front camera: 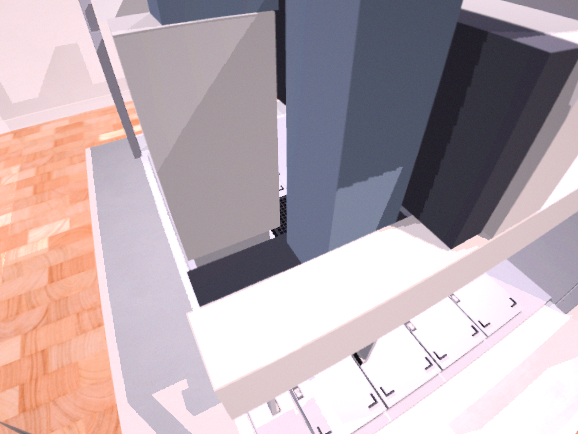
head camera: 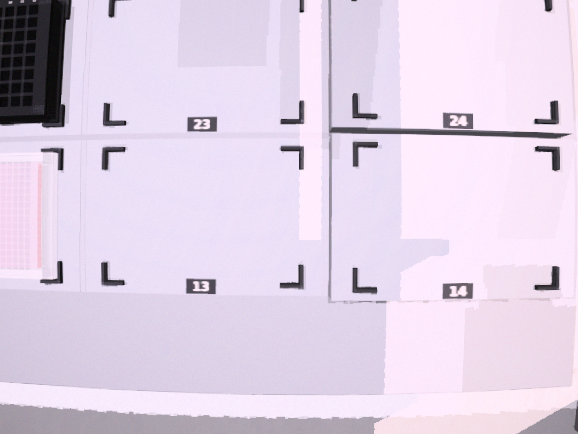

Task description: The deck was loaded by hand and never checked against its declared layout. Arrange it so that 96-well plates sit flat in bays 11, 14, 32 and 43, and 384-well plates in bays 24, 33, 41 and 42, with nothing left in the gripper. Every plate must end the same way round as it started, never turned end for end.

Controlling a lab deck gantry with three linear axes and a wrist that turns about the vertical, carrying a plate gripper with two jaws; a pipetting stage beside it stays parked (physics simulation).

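Places are measured from the robot's base along level axes (x ahead, y right, z down), in metres.
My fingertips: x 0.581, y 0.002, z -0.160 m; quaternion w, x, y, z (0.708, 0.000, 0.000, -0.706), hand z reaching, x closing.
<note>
Behind a point stands the place of what it marks.
In the head camera view, part of a black 96-well plate [head camera: 20,65] {x 0.265, y -0.146, z -0.007 m} sits in the bay left of bay 23, and part of a pale 384-well plate [head camera: 17,215] {x 0.273, y -0.043, z -0.015 m} sits in the bay left of bay 13. Bays 13 [head camera: 200,286] {x 0.392, y 0.003, z 0.000 m}, 14 [head camera: 457,291] {x 0.556, y 0.003, z -0.015 m}, 23 [head camera: 201,124] {x 0.392, y -0.104, z 0.000 m} and 24 [head camera: 457,120] {x 0.556, y -0.104, z -0.015 m} show no plate where visible. A corner of the black plate [front camera: 282,215] {x 0.220, y -0.146, z -0.010 m} shows in the front view. My gripper [front camera: 320,379] {x 0.581, y 0.002, z -0.160 m} is mostly hidden behind the pale beam; two jaw ends seem to show below it, well apart, with no plate between them, so it looks open.
The pale beam [front camera: 320,320] {x 0.631, y 0.045, z -0.400 m} crosses the front view. The blue column [front camera: 320,125] {x 0.587, y 0.022, z -0.448 m}, dark gripper body [front camera: 240,270] {x 0.564, y 0.054, z -0.355 m}, a grey panel [front camera: 220,140] and a dark block [front camera: 480,125] {x 0.620, y -0.020, z -0.455 m} hide most of the deck. A dark step edge [head camera: 440,131] {x 0.547, y -0.099, z -0.008 m} runs between bays 24 and 14.
</note>
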